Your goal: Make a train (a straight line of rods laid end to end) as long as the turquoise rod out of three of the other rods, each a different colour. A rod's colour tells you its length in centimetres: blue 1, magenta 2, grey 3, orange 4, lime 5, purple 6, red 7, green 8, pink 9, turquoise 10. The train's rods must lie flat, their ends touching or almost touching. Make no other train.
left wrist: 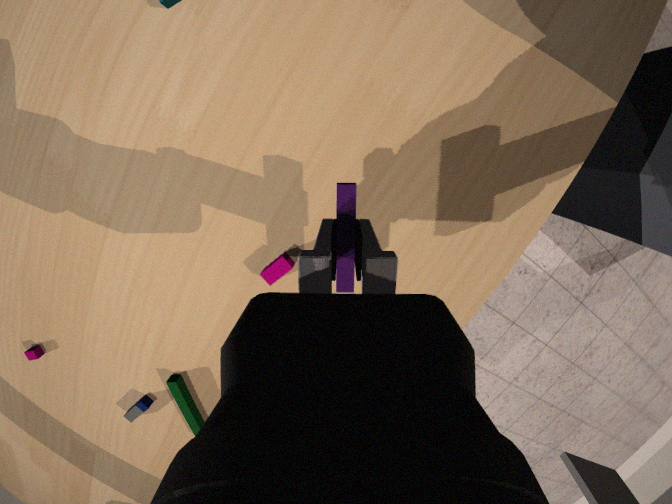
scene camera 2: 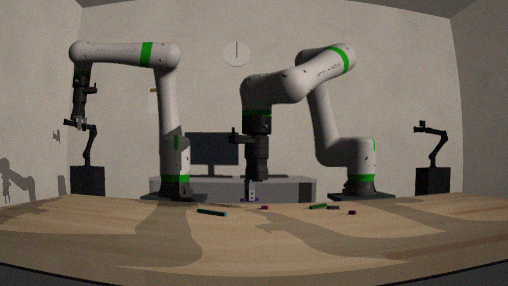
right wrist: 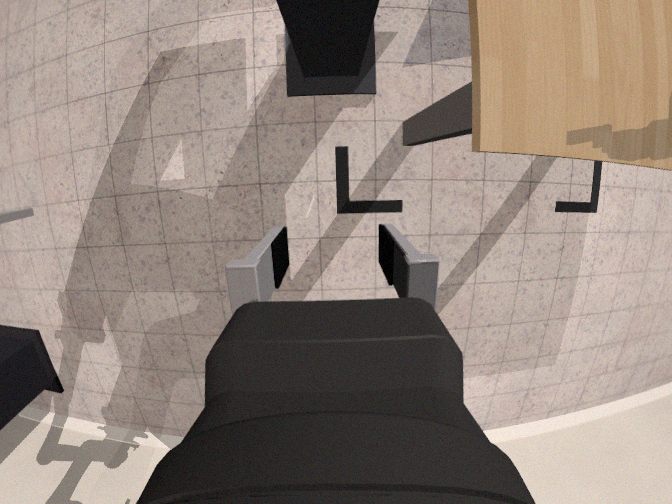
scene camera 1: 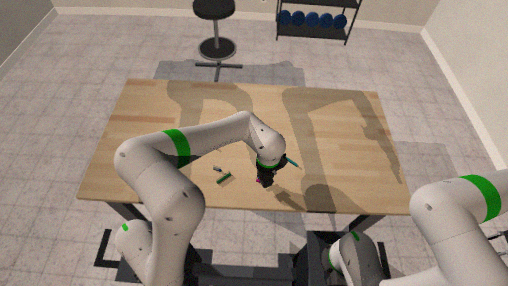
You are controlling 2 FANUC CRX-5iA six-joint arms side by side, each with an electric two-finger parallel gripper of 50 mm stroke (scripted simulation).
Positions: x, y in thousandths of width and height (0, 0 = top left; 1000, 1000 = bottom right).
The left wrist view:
my left gripper: 514, 473
green rod: 263, 763
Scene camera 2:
my left gripper: 491, 701
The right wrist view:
my right gripper: 496, 485
